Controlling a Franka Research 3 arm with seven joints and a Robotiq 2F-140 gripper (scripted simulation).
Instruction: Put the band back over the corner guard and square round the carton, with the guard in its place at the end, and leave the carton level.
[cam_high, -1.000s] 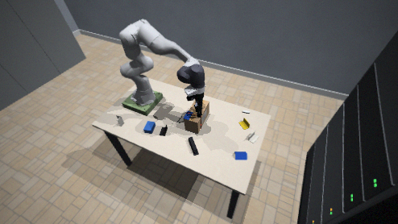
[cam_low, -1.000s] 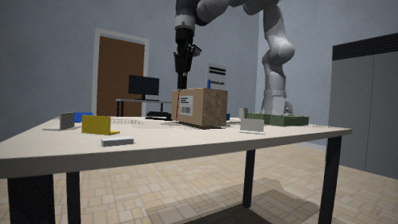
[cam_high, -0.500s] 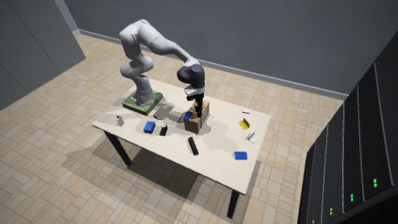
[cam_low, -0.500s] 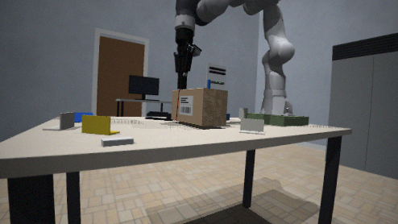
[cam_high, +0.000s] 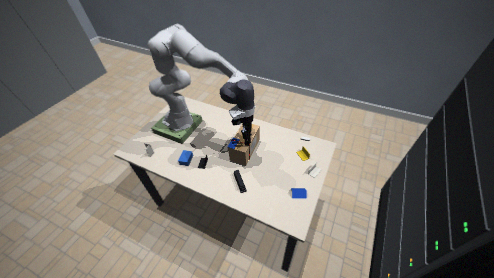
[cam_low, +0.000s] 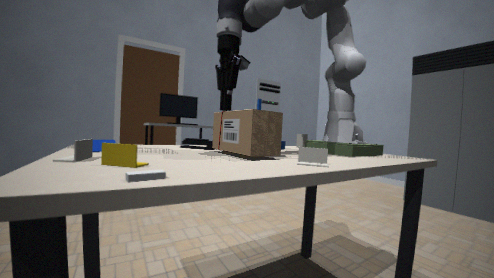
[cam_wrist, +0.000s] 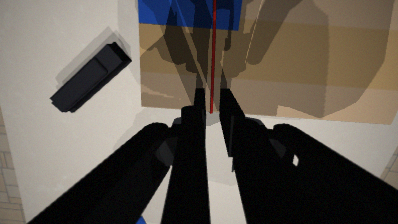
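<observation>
Right now the brown carton is 100 mm below my hand, 50 mm to the left of it and 50 mm behind it. From my hand the other things lie so: yellow angle piece: 310 mm ahead, 170 mm to the left, 170 mm below; then white corner guard: 400 mm ahead, 170 mm below, 80 mm to the left.
</observation>
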